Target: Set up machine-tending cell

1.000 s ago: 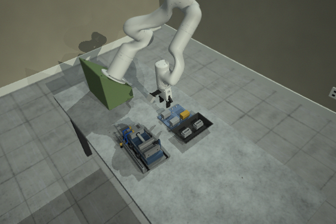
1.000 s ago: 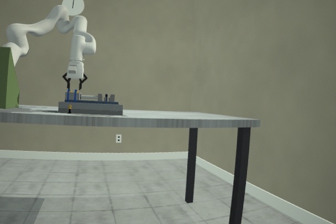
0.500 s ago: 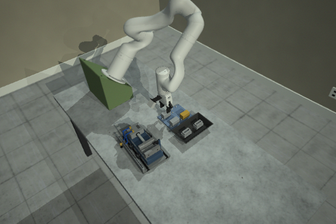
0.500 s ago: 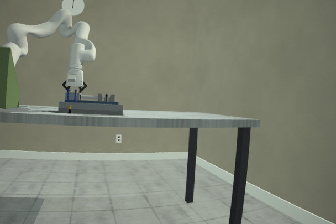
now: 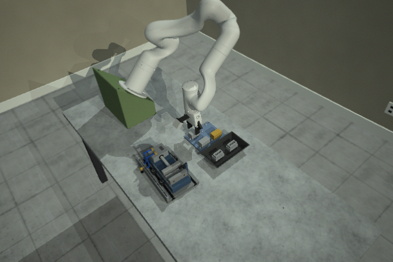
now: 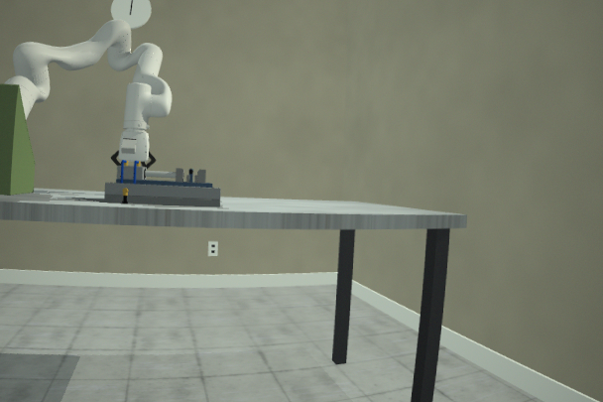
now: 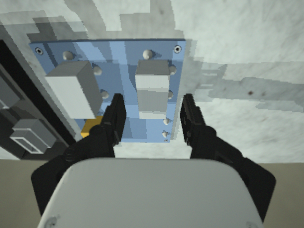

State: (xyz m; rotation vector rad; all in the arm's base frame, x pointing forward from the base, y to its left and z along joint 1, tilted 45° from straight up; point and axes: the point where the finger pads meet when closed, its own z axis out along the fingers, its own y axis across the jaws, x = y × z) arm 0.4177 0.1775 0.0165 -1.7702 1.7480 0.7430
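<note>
My gripper is now 40 mm above the aluminium blank. Also, from my hand: cylinder rod (100 mm ahead, 260 mm to the right, 10 mm above); then vise (120 mm ahead, 260 mm to the right, 30 mm below); then brass blank (90 mm ahead, 90 mm to the left, 40 mm below).
</note>
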